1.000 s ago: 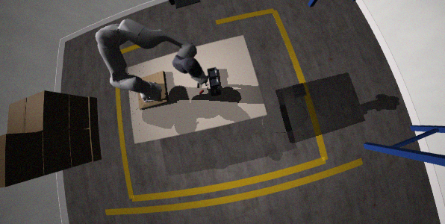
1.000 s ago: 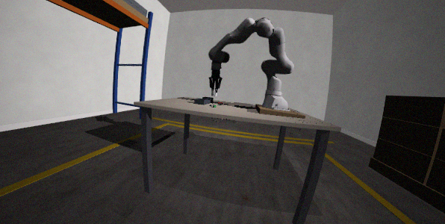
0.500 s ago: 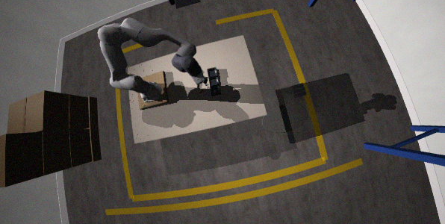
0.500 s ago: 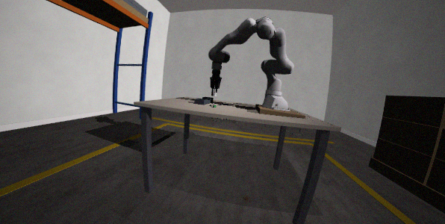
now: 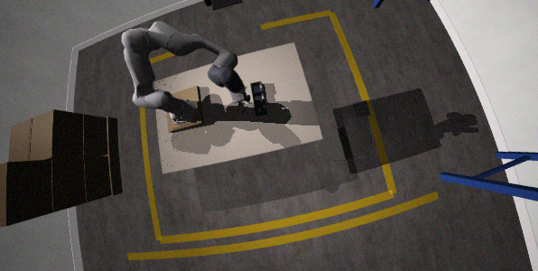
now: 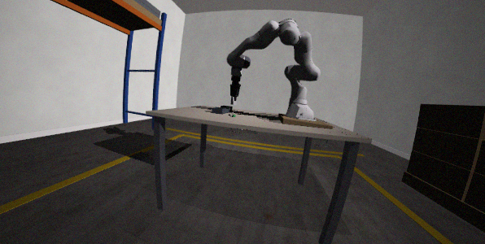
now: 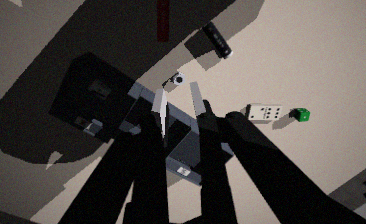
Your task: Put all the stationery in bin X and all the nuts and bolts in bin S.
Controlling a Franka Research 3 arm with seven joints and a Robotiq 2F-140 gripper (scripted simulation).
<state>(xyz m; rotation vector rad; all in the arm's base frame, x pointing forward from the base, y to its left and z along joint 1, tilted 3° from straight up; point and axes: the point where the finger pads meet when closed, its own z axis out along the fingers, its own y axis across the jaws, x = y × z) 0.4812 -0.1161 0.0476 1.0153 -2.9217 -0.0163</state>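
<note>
My gripper is now 10 cm above the grey nut. From my hand the other things lie so: black cylinder (7 cm behind, 2 cm to the left, 10 cm below); bin (8 cm ahead, 8 cm below); red cylinder (6 cm behind, 5 cm to the right, 10 cm below).
</note>
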